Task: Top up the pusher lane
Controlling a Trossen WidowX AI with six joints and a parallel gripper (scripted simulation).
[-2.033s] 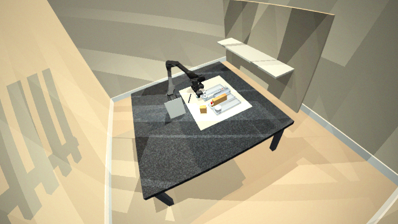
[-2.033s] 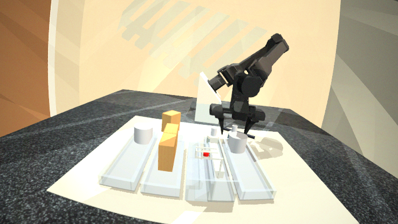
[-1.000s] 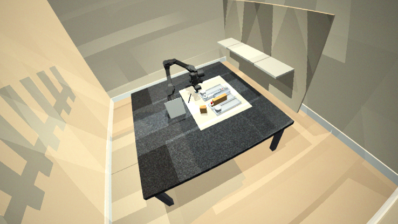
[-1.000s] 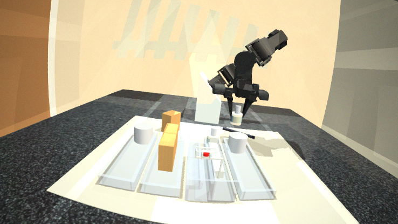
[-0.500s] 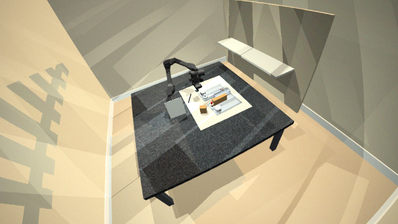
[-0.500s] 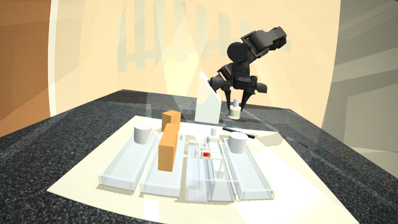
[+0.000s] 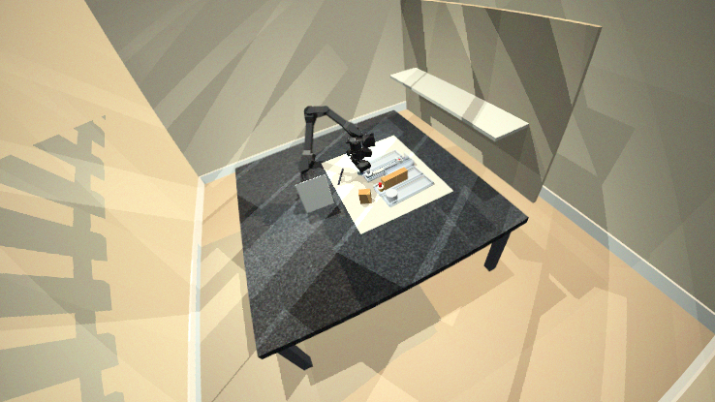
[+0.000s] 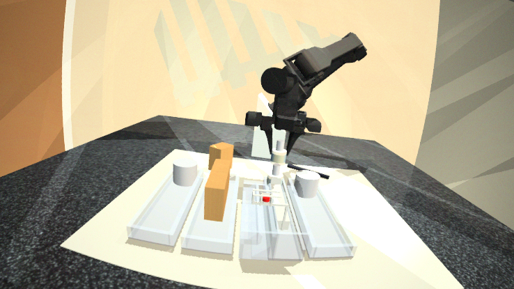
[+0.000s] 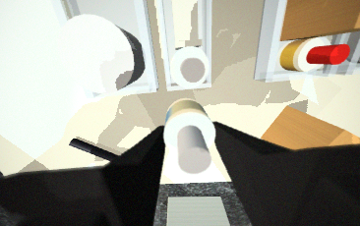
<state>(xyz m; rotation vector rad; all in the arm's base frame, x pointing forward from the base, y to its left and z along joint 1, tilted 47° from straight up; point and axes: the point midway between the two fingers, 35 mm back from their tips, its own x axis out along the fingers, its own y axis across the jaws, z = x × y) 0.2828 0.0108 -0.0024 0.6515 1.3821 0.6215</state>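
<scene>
My gripper tip is 190 mm short of the sprung lane, 60 mm above it and 30 mm to the left of it. Also, from my gripper tip: black rod (110 mm to the left, 90 mm behind, 70 mm below); red mark (230 mm ahead, 40 mm to the right, 10 mm below).
</scene>
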